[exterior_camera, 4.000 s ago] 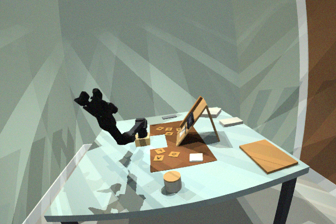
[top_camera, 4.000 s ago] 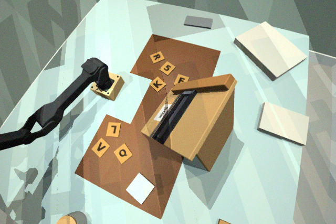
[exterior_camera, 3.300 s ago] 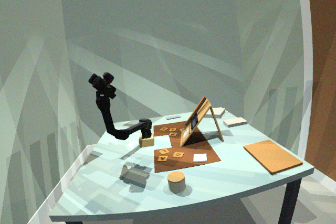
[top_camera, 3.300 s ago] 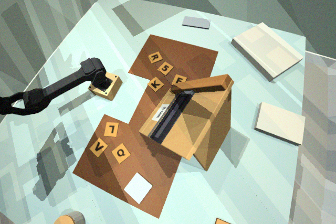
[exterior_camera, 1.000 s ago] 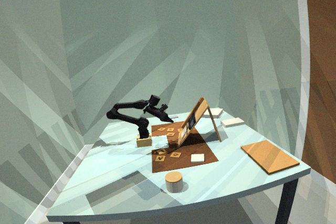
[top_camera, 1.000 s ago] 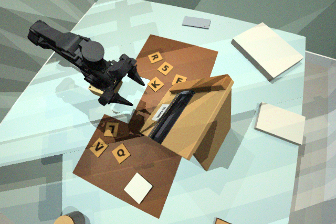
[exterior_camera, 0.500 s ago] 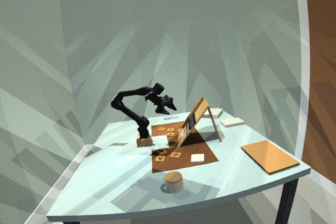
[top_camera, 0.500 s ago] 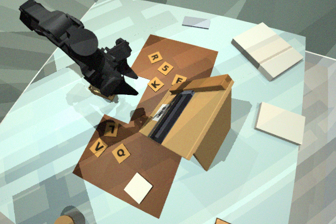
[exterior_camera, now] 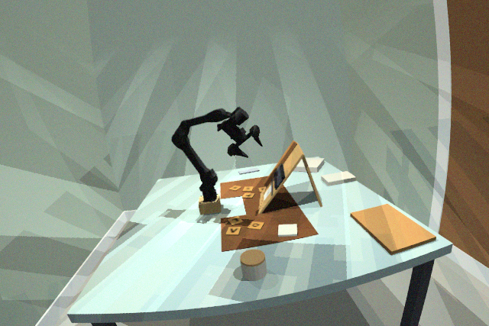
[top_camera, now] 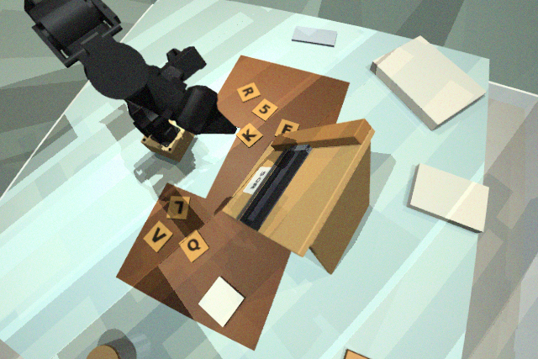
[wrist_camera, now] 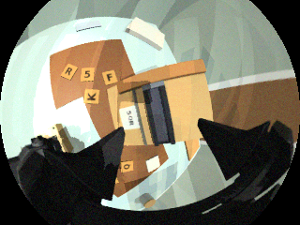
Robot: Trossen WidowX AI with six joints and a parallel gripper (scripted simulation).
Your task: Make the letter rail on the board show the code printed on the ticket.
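Now: the s tile 280 mm below my gripper tip, 220 mm to the left of it and 70 mm behind it. Round my gripper tip: white ticket 220 mm below, 40 mm ahead; then brown mat 280 mm below, 50 mm behind, 20 mm to the left; then k tile 280 mm below, 120 mm to the left, 70 mm behind.
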